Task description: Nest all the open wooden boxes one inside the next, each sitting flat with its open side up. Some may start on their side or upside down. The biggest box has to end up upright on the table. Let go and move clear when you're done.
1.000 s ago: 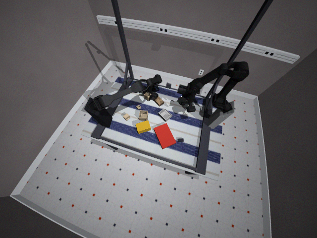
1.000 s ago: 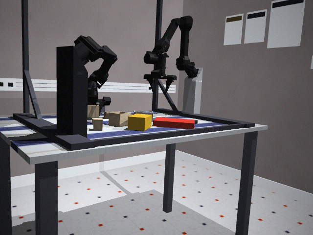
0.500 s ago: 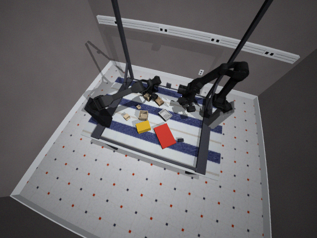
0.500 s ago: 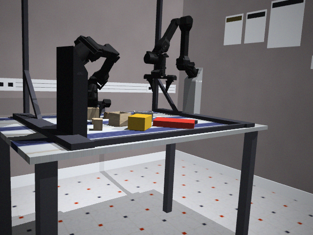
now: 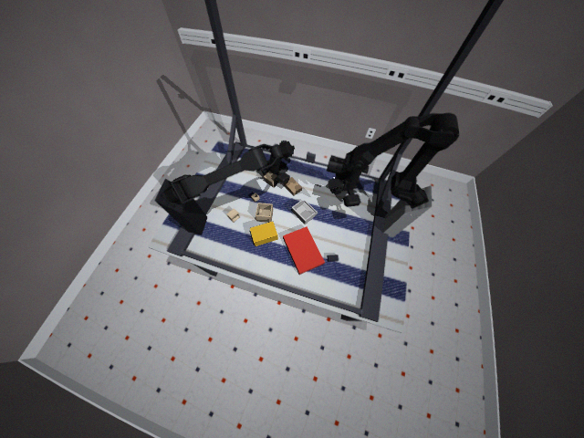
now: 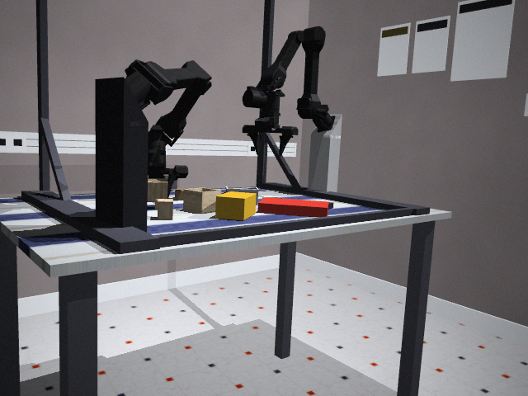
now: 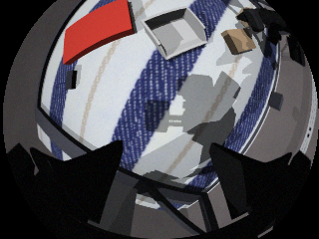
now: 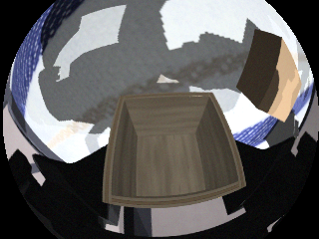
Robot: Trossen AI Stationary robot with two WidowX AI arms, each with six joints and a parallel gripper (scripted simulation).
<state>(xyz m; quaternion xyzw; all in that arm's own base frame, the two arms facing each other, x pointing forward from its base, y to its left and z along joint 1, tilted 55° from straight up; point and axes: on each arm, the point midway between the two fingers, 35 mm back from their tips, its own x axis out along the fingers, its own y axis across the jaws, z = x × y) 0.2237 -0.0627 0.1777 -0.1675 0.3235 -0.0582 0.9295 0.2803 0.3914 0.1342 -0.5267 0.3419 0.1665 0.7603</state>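
My right gripper is now 10 cm short of the tiny wooden box, 8 cm to the left of it and 3 cm above it. Also, from my right hand: white box: 19 cm ahead, 18 cm to the left, 2 cm below; medium wooden box: 1 cm to the right, 1 cm below, 1 cm ahead; brown block: 12 cm to the left, 3 cm below, 3 cm ahead.
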